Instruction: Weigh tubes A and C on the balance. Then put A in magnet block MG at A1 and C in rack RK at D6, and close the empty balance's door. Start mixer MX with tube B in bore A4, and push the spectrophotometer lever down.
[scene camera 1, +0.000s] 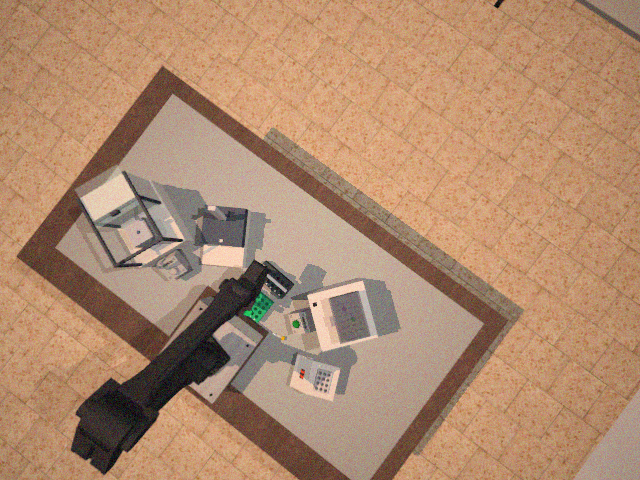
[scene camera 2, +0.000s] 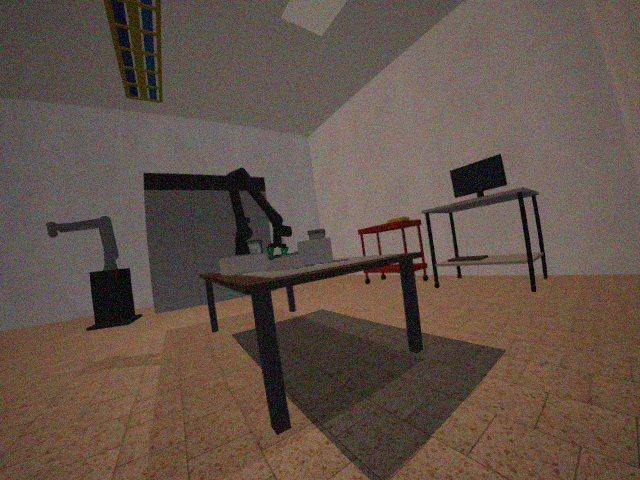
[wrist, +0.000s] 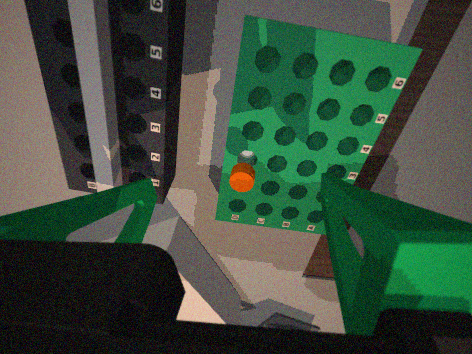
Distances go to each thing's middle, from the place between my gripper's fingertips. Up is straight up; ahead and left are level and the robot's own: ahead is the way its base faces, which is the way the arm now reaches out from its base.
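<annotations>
The white mixer (scene camera 1: 341, 312) is 180 mm ahead of my hand, 250 mm to the right of it and 40 mm above it. As for the glass-box balance (scene camera 1: 135, 221), it is 120 mm behind my hand, 420 mm to the left of it and 60 mm above it.
</annotations>
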